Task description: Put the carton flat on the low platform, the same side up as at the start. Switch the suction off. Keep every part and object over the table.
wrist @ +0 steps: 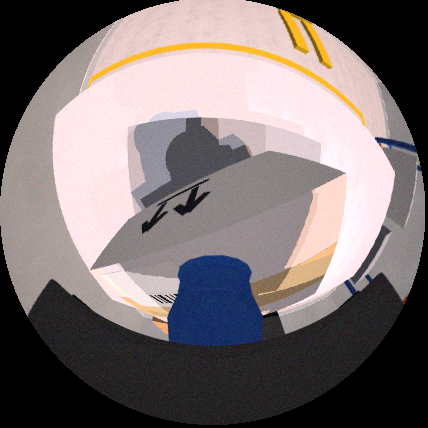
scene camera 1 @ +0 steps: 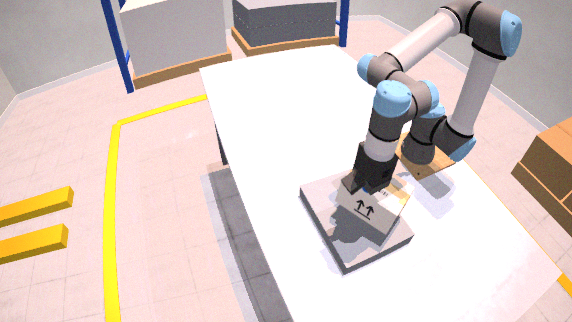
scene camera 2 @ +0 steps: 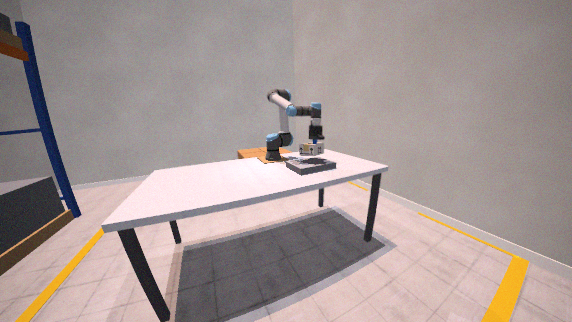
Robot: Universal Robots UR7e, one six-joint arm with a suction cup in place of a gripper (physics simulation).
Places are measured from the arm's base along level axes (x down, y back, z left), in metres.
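Pixels of known places: hand, tool point: [wrist: 214, 257] [scene camera 1: 366, 191] [scene camera 2: 315, 145]; arm's base, link origin: [scene camera 1: 417, 151] [scene camera 2: 273, 158].
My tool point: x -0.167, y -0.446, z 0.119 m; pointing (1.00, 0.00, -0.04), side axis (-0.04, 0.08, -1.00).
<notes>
Ahead of a thing's pixels: the offset from my tool point to its top centre. Level surfaces: height alone.
The carton {dx -0.018, dy +0.041, dz +0.005 m} [scene camera 1: 350, 204] [scene camera 2: 311, 149] [wrist: 240, 200] is pale, with tan tape and a barcode on top and double arrows on its sides pointing up. It hangs level from my suction gripper [scene camera 1: 366, 190] [scene camera 2: 315, 142] [wrist: 215, 300], whose blue cup is on its top face. The low grey platform {dx +0.129, dy +0.020, dz -0.027 m} [scene camera 1: 317, 192] [scene camera 2: 302, 169] [wrist: 295, 138] lies on the table below. In scene camera 2 a small gap shows between carton and platform. The carton is turned at an angle to the platform's edges. Its underside is hidden.
The white table {dx +0.177 m} [scene camera 1: 265, 125] [scene camera 2: 210, 182] carries the arm's base on a wooden plate [scene camera 1: 422, 171]. The plate is beside the platform. Brown boxes [scene camera 1: 550, 155] stand beyond the table, and a blue rack [scene camera 1: 116, 47] [scene camera 2: 42, 115] with large boxes stands past its far end.
</notes>
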